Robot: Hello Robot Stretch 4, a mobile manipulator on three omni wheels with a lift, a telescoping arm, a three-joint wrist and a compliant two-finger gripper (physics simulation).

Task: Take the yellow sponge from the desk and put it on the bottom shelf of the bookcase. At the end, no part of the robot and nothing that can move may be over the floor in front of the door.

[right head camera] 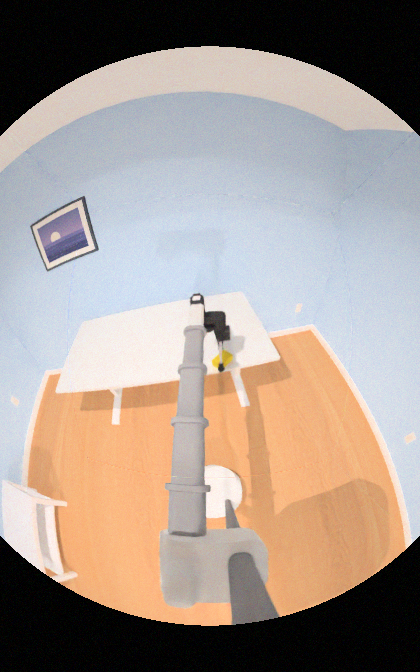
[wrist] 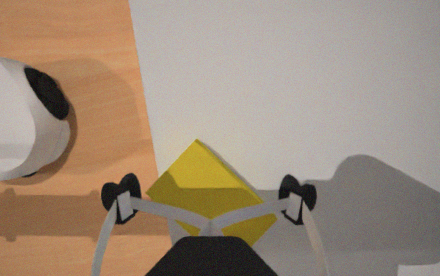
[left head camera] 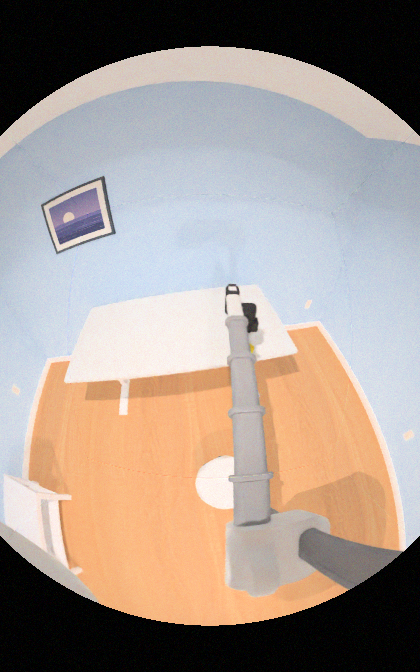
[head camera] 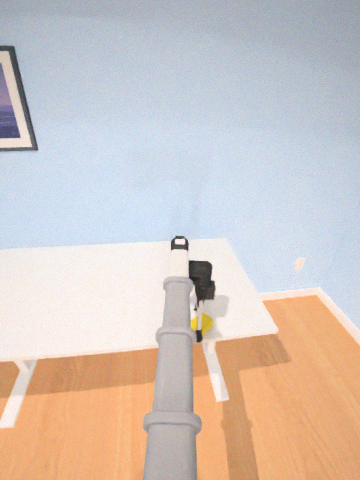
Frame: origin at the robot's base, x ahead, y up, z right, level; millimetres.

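Where they show: gripper, fingertip midpoint: point(wrist: 210, 190) point(head camera: 197, 325).
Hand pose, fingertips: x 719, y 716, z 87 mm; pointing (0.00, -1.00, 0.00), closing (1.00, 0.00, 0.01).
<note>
After its pixels a point has its place.
The yellow sponge point(head camera: 206, 323) {z 124, x 716, y 738 mm} point(left head camera: 251, 348) point(right head camera: 228, 358) point(wrist: 192, 172) {z 67, x 704, y 737 mm} lies flat near the front edge of the white desk point(head camera: 75, 300) {z -486, x 847, y 692 mm} point(left head camera: 150, 340) point(right head camera: 135, 345) point(wrist: 275, 75) {z -26, x 786, y 692 mm}, towards its right end. In the wrist view it is turned like a diamond, and its left corner shows past the desk edge. My gripper point(head camera: 198, 322) {z 87, x 719, y 716 mm} point(right head camera: 221, 356) point(wrist: 210, 190) {z 87, x 719, y 716 mm} is open above the sponge, one fingertip on each side of it in the wrist view. The gripper body hides the sponge's near corner. I cannot make out the bookcase's bottom shelf or the door.
A round white object point(left head camera: 212, 482) point(right head camera: 217, 485) point(wrist: 20, 120) {z 5, x 147, y 186 mm} is on the floor in front of the desk, partly under my arm point(head camera: 175, 370) {z 2, x 306, y 1131 mm}. A white piece of furniture point(left head camera: 22, 505) point(right head camera: 20, 515) stands at the lower left. The blue wall point(head camera: 150, 125) {z -181, x 1431, y 1398 mm} is behind the desk.
</note>
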